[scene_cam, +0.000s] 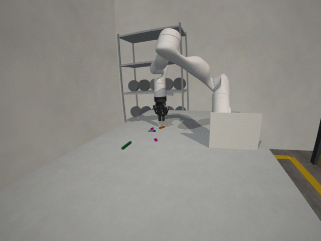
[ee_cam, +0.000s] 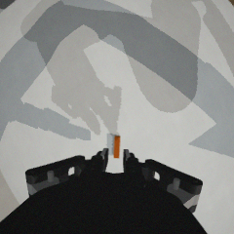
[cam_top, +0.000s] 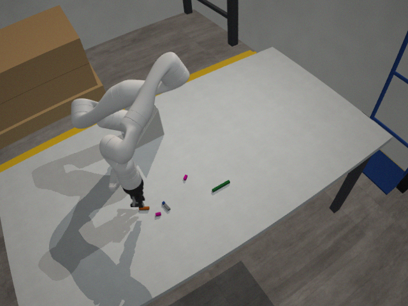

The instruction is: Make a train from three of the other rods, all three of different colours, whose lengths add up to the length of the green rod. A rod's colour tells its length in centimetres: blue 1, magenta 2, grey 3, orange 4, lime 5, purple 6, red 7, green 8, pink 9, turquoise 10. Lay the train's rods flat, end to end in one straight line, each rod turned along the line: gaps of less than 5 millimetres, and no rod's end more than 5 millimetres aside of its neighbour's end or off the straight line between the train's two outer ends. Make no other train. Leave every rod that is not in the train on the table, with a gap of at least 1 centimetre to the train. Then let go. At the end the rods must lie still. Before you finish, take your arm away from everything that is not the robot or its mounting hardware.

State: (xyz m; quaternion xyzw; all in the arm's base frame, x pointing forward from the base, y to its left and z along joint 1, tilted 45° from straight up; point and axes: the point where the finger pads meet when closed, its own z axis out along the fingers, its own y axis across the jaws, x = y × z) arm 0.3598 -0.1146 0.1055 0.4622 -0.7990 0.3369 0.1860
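Right now my hand is 60 mm above the orange rod. From my hand the other things lie so: grey rod: 80 mm to the left, 60 mm below, 40 mm ahead; then blue rod: 80 mm to the left, 60 mm below, 20 mm ahead; then green rod: 310 mm to the left, 80 mm ahead, 60 mm below.
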